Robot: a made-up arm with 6 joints. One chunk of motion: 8 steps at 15 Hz.
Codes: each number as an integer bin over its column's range. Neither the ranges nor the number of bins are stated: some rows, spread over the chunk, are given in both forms.
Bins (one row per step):
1: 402 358 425 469 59 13
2: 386 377 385 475 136 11
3: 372 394 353 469 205 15
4: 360 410 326 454 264 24
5: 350 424 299 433 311 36
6: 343 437 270 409 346 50
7: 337 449 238 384 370 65
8: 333 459 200 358 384 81
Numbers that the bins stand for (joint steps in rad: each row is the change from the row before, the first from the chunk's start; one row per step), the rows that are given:
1: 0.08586 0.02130 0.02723 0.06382 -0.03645 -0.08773
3: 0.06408 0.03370 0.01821 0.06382 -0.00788 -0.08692
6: 0.04303 0.04851 0.00782 0.04785 0.01971 -0.07275
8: 0.03577 0.05609 -0.00095 0.03428 0.02715 -0.06019
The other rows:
2: 0.07425 0.02785 0.02222 0.06542 -0.02139 -0.08854
4: 0.05537 0.03921 0.01483 0.05983 0.00366 -0.08328
5: 0.04811 0.04404 0.01145 0.05424 0.01286 -0.07842
7: 0.03867 0.05265 0.00381 0.04120 0.02441 -0.06667

